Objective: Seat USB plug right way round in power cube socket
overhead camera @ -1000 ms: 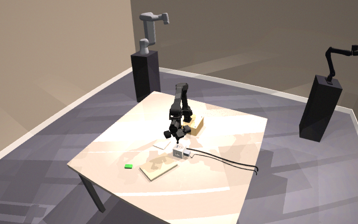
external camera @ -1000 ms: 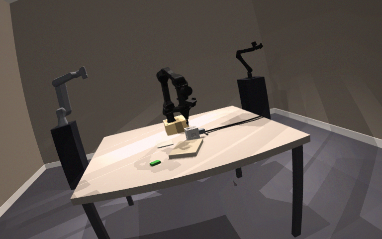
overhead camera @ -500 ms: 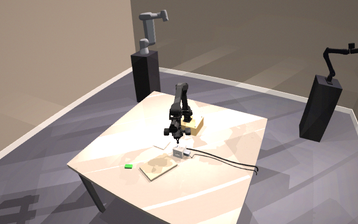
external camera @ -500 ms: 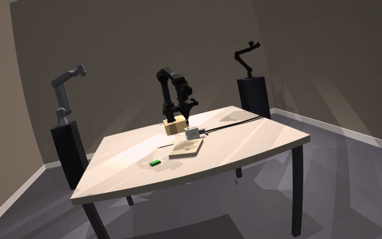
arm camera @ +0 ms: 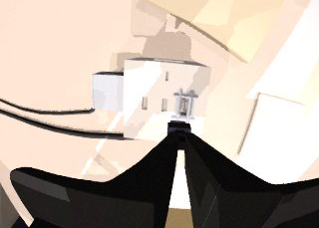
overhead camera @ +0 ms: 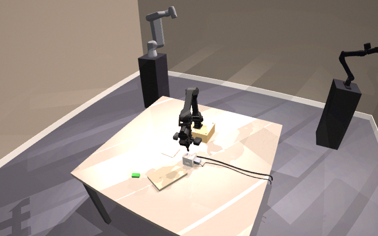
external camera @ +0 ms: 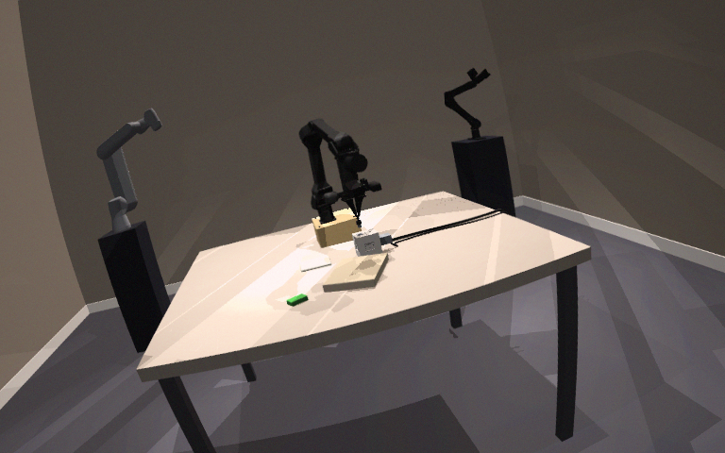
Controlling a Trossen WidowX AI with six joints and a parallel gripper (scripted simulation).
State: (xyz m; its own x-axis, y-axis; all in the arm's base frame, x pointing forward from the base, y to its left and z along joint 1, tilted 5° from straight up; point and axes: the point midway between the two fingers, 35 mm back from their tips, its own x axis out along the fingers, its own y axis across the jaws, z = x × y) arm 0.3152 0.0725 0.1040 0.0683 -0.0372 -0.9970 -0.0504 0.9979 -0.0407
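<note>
Right now the dark USB plug is 2 cm below my gripper tip. Round my gripper tip: thin white strip 17 cm to the right, 13 cm below, 4 cm behind; then flat tan board 18 cm ahead, 12 cm below, 7 cm to the right; then small green block 28 cm ahead, 27 cm to the right, 13 cm below.
</note>
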